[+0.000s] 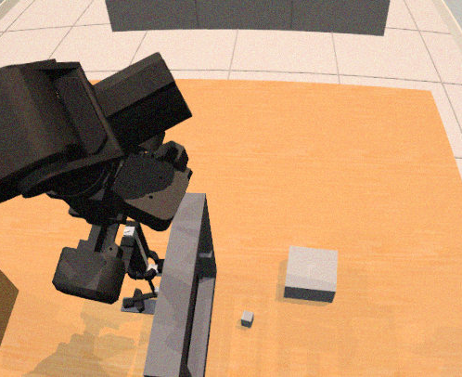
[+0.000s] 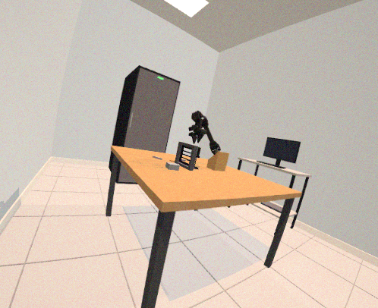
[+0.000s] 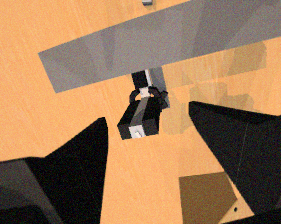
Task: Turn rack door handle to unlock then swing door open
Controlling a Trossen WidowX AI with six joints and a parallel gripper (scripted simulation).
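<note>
My gripper tip is 9 cm above the door handle, 3 cm past it and 2 cm to the right of it. From my gripper tip the other things lie so: light grey block: 21 cm ahead, 19 cm below, 8 cm to the left; thin flat strip: 27 cm to the right, 20 cm below, 19 cm ahead; small grey cube: 20 cm below, 12 cm ahead.
</note>
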